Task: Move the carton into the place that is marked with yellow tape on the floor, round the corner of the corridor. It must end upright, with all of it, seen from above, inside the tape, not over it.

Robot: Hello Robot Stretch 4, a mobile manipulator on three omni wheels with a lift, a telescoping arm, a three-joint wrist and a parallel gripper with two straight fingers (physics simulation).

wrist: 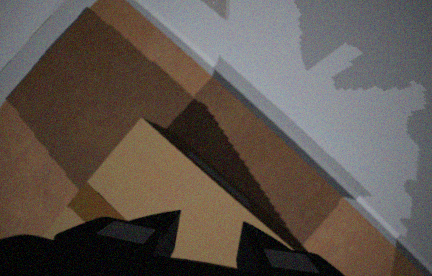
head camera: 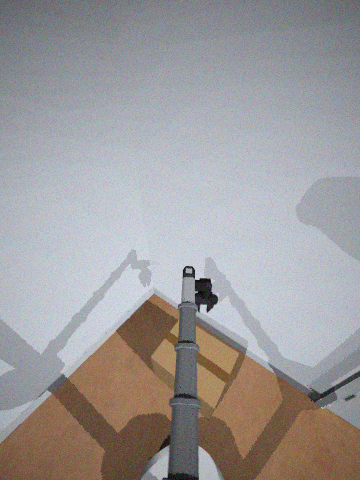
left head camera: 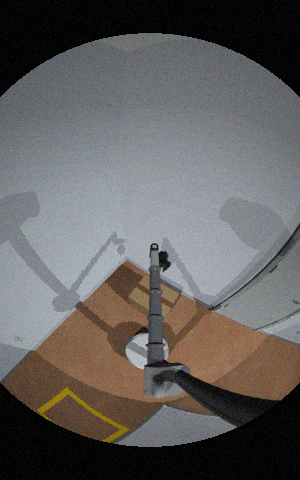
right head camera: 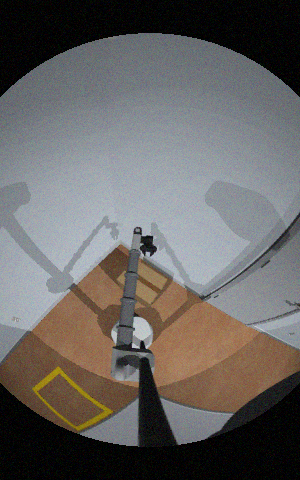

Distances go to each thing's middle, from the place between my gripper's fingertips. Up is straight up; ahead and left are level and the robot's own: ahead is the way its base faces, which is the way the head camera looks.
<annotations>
I see the carton (head camera: pixel 215 360) 390 mm below my hand, 150 mm behind it and 30 mm to the left of it.
</annotations>
